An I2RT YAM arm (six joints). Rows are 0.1 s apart.
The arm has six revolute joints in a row. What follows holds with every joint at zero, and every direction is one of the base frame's.
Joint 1 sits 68.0 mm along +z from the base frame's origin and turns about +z.
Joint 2 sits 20.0 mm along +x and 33.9 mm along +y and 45.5 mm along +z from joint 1 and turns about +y.
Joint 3 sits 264.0 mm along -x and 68.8 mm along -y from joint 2 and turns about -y.
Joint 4 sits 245.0 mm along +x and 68.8 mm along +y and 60.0 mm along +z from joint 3 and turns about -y.
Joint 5 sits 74.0 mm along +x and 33.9 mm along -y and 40.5 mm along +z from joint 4 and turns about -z.
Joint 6 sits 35.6 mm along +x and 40.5 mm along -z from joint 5 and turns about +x.
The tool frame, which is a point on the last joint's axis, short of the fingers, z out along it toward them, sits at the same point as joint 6; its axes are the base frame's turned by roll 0.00, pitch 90.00 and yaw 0.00 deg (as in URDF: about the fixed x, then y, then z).
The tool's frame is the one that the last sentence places.
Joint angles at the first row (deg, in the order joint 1, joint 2, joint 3, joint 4, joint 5, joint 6):
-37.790, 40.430, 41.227, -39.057, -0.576, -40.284
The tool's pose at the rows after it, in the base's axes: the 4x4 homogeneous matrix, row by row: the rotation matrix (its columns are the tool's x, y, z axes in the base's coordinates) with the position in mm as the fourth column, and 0 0 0 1 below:
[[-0.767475 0.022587 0.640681 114.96], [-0.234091 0.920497 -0.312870 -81.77], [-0.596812 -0.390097 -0.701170 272.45], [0 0 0 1]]
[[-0.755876 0.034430 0.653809 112.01], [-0.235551 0.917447 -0.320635 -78.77], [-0.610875 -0.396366 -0.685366 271.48], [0 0 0 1]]
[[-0.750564 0.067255 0.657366 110.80], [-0.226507 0.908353 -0.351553 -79.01], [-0.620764 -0.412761 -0.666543 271.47], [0 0 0 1]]
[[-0.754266 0.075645 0.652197 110.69], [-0.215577 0.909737 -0.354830 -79.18], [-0.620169 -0.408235 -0.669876 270.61], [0 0 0 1]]
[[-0.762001 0.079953 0.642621 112.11], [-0.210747 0.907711 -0.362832 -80.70], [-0.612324 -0.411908 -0.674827 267.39], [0 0 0 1]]
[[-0.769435 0.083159 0.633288 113.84], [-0.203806 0.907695 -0.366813 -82.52], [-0.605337 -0.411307 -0.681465 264.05], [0 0 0 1]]
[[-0.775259 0.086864 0.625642 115.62], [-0.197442 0.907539 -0.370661 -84.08], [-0.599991 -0.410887 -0.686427 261.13], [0 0 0 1]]
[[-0.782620 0.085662 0.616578 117.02], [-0.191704 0.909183 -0.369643 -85.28], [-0.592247 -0.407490 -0.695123 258.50], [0 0 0 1]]
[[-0.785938 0.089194 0.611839 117.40], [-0.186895 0.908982 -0.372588 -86.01], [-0.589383 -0.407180 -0.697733 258.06], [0 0 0 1]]
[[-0.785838 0.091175 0.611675 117.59], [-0.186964 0.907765 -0.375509 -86.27], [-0.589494 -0.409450 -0.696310 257.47], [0 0 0 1]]
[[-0.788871 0.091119 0.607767 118.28], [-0.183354 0.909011 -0.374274 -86.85], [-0.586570 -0.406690 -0.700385 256.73], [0 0 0 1]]
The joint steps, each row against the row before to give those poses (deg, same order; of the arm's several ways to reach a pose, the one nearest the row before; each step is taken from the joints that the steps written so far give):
0.321, 0.289, 0.454, -7.001, -7.555, -0.963
0.268, -1.691, -0.925, 0.528, 0.088, 0.627
-0.064, -0.941, -0.667, 1.364, 1.252, 0.887
0.001, 0.036, -0.119, -0.070, 0.332, 0.515
0.043, 0.439, -0.580, 0.704, 0.732, 0.027
-0.045, 0.639, -0.518, 0.677, 0.475, 0.086
0.054, 0.602, -0.459, 0.709, 0.481, 0.183
0.028, 0.636, -0.278, 0.243, 0.289, 0.045
-0.080, 0.258, 0.010, 0.057, 0.242, 0.097
-0.002, -0.003, -0.176, 0.297, 0.138, 0.007
0.002, 0.346, -0.002, 0.025, 0.081, 0.083

